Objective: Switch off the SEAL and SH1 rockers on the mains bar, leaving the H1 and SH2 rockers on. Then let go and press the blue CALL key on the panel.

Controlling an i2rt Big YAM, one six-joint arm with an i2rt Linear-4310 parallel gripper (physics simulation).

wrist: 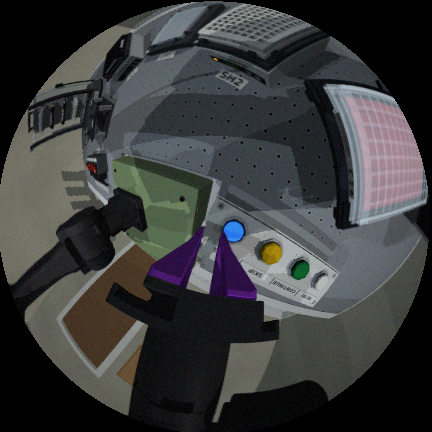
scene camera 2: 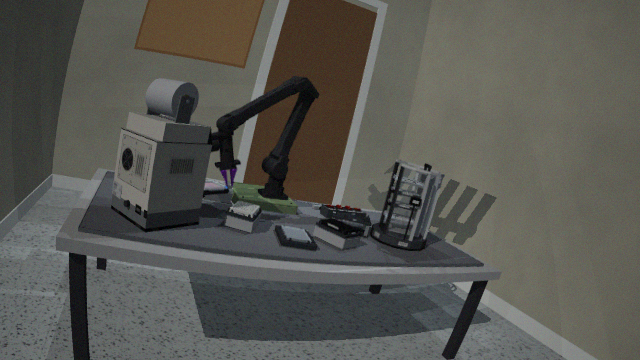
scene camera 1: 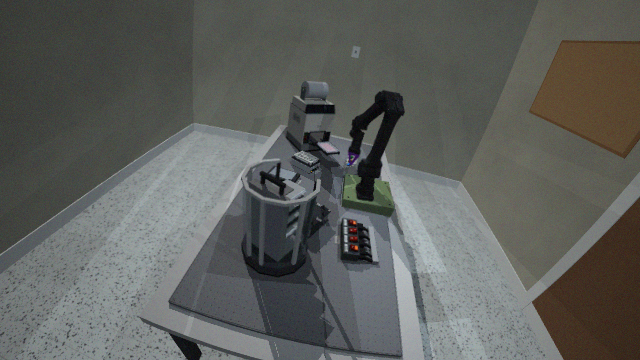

Scene:
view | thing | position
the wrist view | my gripper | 211, 232
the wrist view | button panel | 262, 223
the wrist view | tall plate rack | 83, 89
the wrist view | shaker SH2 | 268, 71
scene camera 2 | tall plate rack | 416, 192
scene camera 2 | shaker SH2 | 237, 220

